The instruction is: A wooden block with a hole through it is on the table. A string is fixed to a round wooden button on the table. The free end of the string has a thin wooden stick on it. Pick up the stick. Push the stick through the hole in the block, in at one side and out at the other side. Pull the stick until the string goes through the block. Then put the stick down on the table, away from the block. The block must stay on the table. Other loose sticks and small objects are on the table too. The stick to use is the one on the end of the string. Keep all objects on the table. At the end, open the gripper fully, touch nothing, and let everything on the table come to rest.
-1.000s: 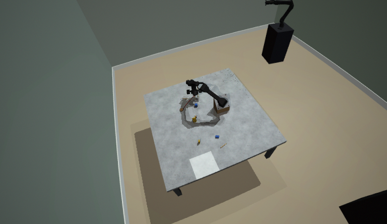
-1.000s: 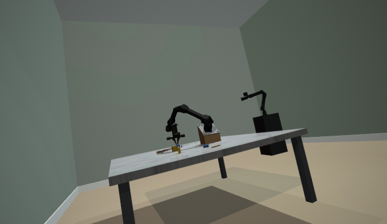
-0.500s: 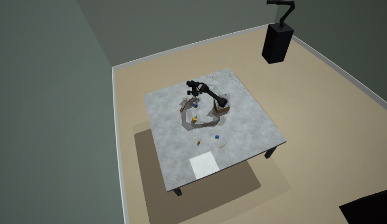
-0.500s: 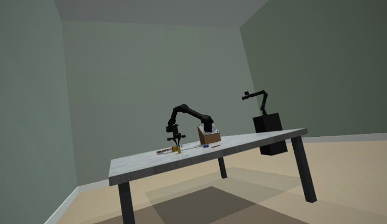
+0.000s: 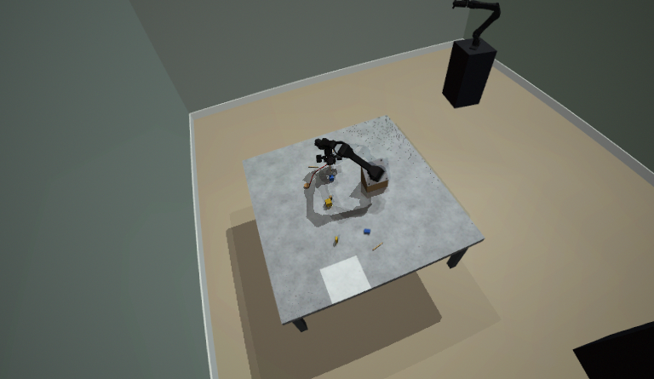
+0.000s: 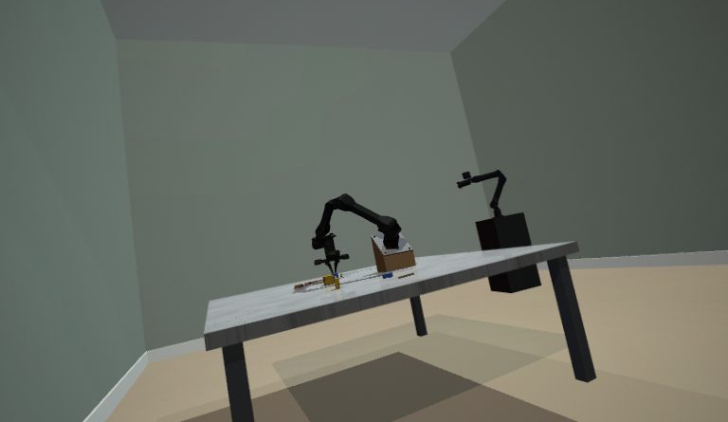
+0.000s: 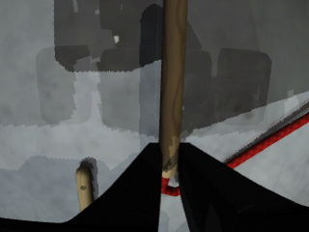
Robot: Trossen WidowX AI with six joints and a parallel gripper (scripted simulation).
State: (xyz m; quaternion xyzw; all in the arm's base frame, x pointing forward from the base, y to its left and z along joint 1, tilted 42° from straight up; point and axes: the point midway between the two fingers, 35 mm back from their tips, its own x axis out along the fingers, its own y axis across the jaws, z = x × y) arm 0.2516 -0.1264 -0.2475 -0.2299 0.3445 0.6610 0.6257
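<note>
Now: gripper tip 20 mm short of the blue cube and 130 mm to the right of it. Also, from my gripper tip: thin wooden stick 10 mm to the left; then round wooden button 200 mm ahead, 140 mm to the left, 10 mm below.
</note>
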